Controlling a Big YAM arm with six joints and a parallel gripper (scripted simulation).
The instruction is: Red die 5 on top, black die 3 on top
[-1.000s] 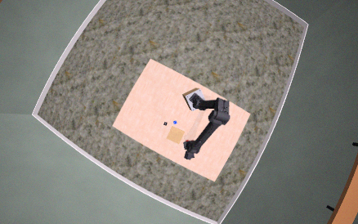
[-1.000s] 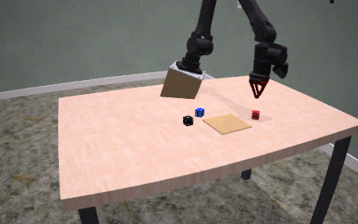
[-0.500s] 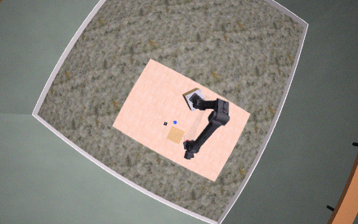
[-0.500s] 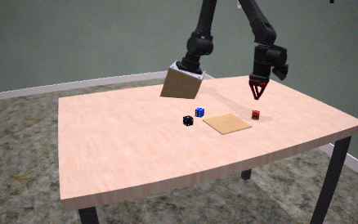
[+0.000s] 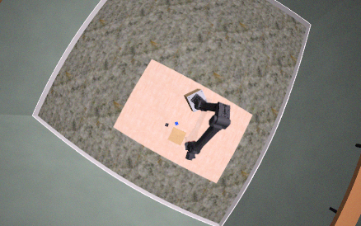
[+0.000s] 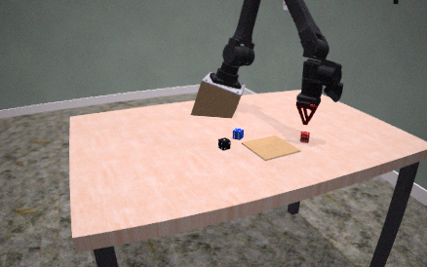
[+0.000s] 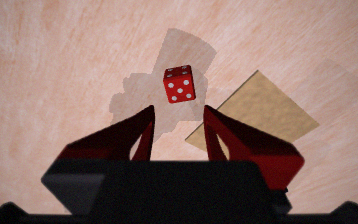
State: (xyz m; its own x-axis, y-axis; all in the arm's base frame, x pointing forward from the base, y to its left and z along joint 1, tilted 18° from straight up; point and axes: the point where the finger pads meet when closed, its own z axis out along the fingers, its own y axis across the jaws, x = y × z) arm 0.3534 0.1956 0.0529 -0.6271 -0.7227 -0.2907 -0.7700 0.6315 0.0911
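The red die lies 6 cm below my hand. Round my hand: black die 1 cm ahead, 28 cm to the right, 6 cm below; blue die 7 cm behind, 22 cm to the right, 6 cm below; tan mat 3 cm ahead, 13 cm to the right, 7 cm below.
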